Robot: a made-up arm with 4 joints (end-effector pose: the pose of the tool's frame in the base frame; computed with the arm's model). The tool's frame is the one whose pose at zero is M. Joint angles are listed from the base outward.
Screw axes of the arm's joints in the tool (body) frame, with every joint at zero. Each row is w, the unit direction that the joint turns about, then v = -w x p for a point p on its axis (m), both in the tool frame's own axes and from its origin. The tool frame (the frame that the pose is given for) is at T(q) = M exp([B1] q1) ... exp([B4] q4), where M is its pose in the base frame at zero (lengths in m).
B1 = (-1, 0, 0, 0, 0.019, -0.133)
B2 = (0, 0, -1, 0.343, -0.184, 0)
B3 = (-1, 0, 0, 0, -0.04, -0.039)
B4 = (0, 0, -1, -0.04, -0.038, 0)
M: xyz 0.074 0.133 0.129 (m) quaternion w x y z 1 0 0 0
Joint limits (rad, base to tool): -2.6..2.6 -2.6..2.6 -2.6..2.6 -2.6..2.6
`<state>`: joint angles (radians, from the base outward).
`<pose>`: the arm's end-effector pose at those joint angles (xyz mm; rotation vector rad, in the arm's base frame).
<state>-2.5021 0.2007 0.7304 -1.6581</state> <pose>142.0 -60.3 218.5 1.4885 -1.2534 1.1699</pose>
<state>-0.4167 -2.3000 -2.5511 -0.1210</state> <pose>-451.7 -287.3 110.4 1.4201 2.4162 1.3803</pose>
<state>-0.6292 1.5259 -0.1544 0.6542</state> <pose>230.5 -293.9 -75.3 0.5250 0.6089 -2.1354</pose>
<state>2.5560 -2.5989 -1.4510 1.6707</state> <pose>-378.0 434.8 279.5 2.1386 -1.3889 1.2672</pose>
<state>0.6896 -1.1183 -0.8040 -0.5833</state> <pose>-363.5 154.8 85.0 0.3344 0.7381 1.3733</pose>
